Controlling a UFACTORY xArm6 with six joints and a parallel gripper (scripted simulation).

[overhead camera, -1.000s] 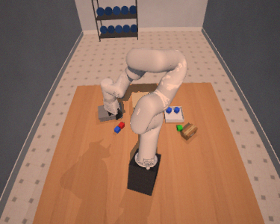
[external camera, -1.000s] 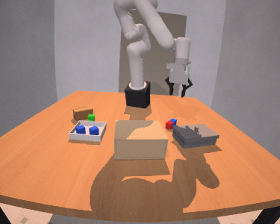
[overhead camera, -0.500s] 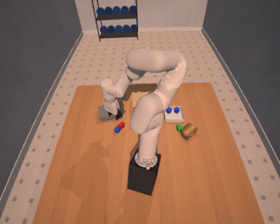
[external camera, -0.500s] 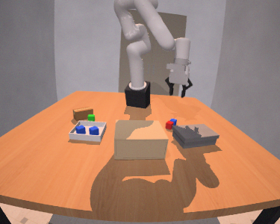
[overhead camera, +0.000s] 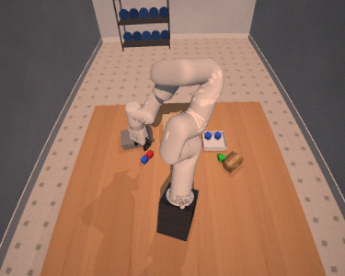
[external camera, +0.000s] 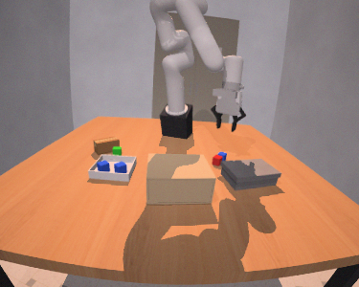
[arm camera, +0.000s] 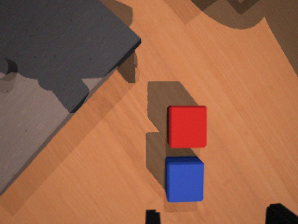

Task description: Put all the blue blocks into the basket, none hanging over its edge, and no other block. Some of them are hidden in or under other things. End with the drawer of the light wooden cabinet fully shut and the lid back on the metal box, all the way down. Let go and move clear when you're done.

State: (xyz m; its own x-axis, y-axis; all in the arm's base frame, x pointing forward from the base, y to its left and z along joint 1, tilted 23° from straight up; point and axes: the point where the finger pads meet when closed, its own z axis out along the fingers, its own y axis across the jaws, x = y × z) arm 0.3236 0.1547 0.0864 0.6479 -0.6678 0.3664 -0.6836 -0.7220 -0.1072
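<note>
Now: hand 3 cm short of the red block, 4 cm to the left of it and 14 cm above it. Also, from my hand: grey metal box (18 cm ahead, 3 cm to the left, 13 cm below); then drawer (18 cm ahead, 24 cm to the right, 12 cm below); then light wooden cabinet (19 cm ahead, 25 cm to the right, 12 cm below).
</note>
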